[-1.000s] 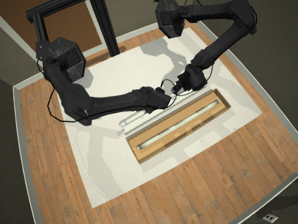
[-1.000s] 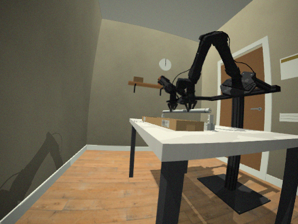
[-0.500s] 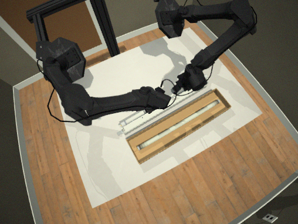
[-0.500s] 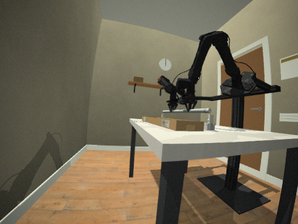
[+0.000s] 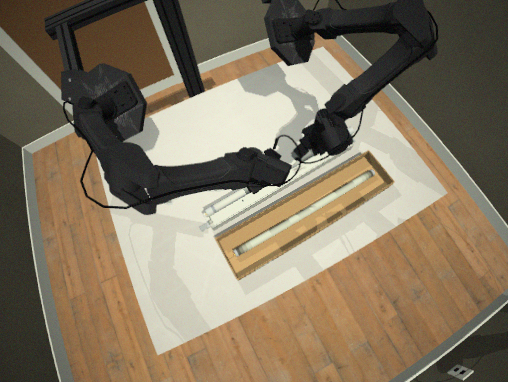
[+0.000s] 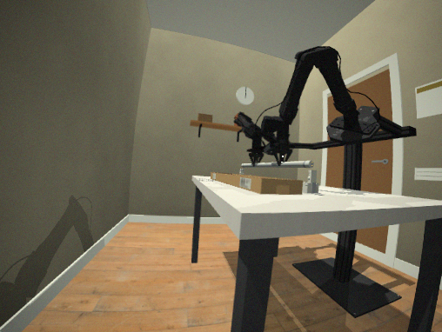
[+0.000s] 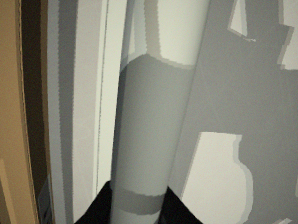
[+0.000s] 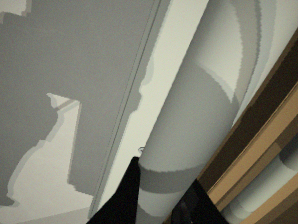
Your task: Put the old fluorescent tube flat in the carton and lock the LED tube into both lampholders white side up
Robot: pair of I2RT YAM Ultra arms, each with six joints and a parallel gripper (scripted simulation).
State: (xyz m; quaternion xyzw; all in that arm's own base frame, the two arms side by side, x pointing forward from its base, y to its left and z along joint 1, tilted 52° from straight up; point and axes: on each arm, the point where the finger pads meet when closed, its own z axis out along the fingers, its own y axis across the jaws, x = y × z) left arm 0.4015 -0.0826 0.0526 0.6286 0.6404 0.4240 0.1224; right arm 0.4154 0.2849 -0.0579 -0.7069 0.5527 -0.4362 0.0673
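Now: the LED tube 120 mm to the right of my left hand and 10 mm ahead of it. Also, from my left hand: brown carton (160 mm ahead, 100 mm to the right, 90 mm below); old fluorescent tube (160 mm ahead, 100 mm to the right, 90 mm below).
Now: the LED tube 120 mm to the left of my right hand and 10 mm behind it. Round my right hand: brown carton (140 mm to the left, 140 mm ahead, 80 mm below); then old fluorescent tube (140 mm to the left, 140 mm ahead, 90 mm below).
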